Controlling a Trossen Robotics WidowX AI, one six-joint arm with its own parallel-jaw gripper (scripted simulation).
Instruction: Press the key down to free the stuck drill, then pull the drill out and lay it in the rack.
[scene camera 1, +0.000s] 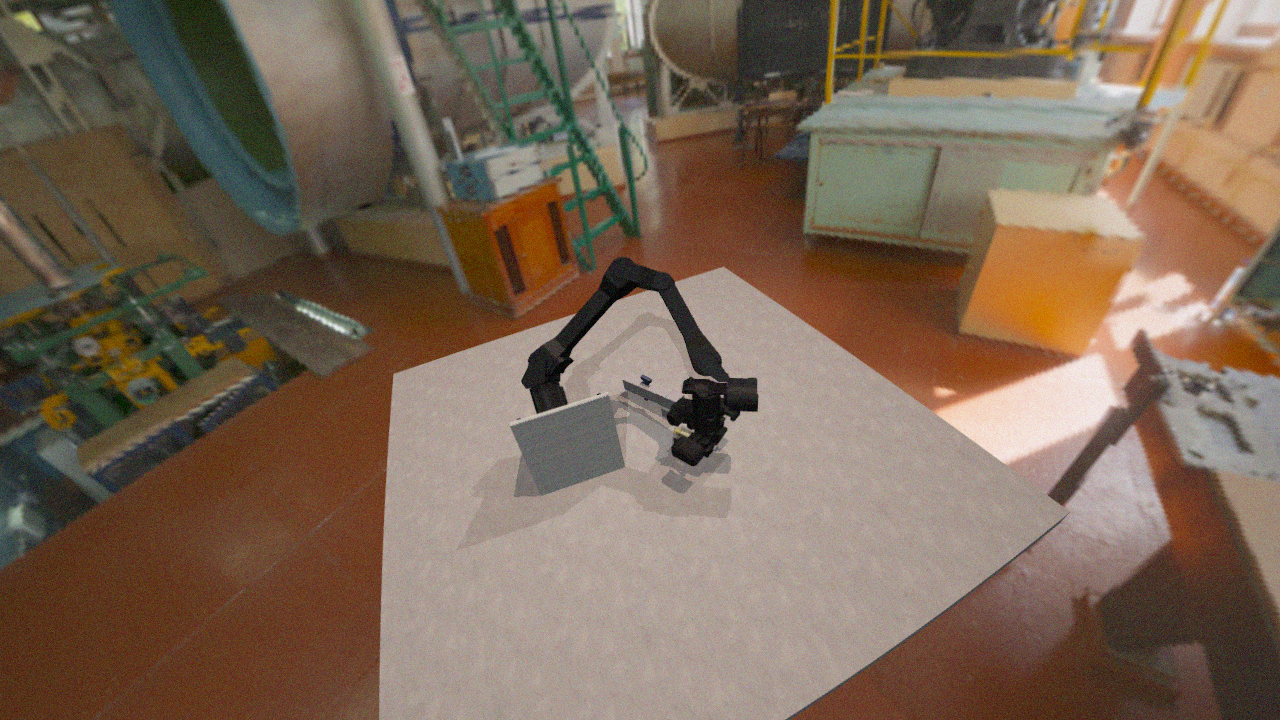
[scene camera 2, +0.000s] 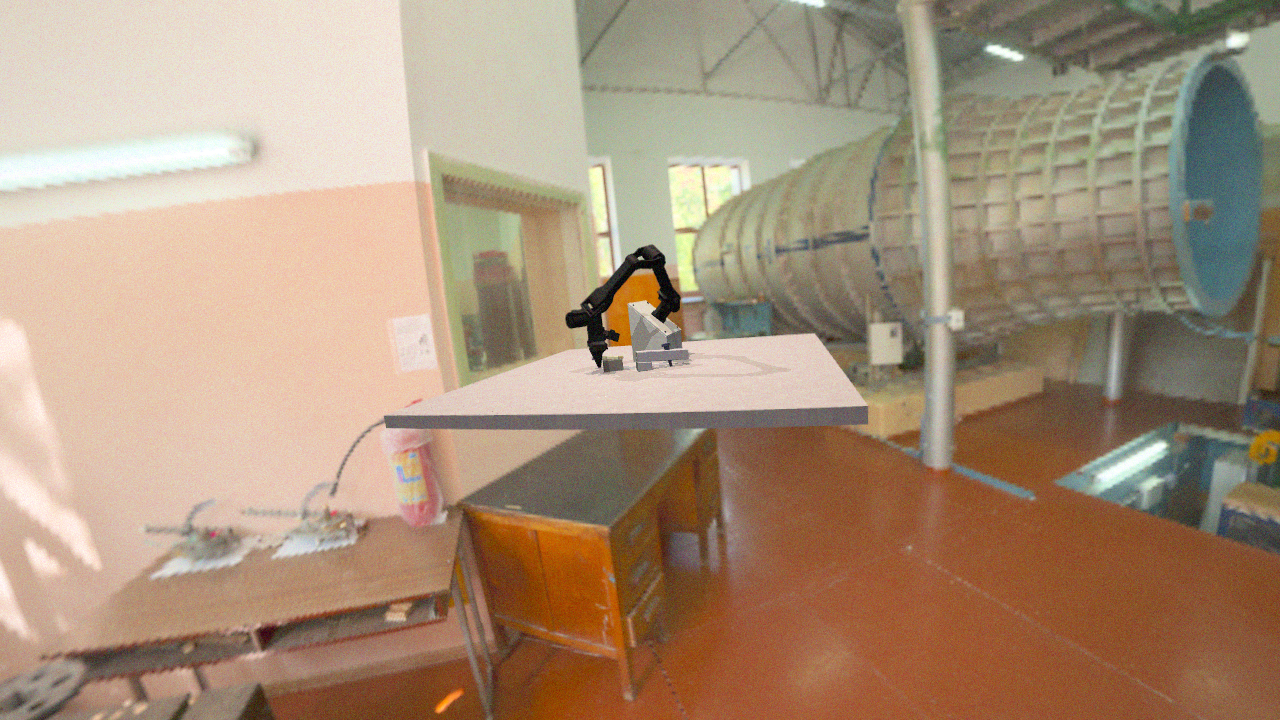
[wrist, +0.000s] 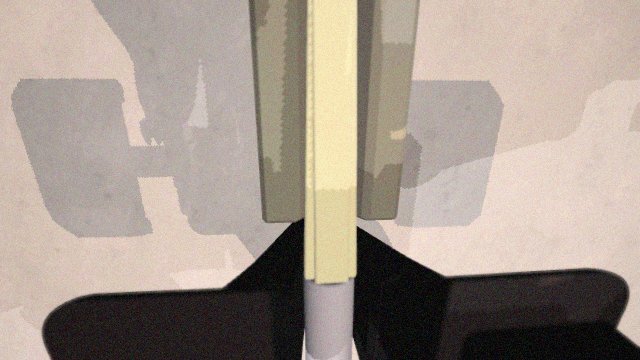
My gripper (scene camera 1: 707, 454) holds a drill (wrist: 330, 168). Also in view: a rack (wrist: 386, 49) and a grey housing (scene camera 2: 644, 359).
My gripper is seen too in scene camera 2 (scene camera 2: 599, 367) and in the wrist view (wrist: 318, 228).
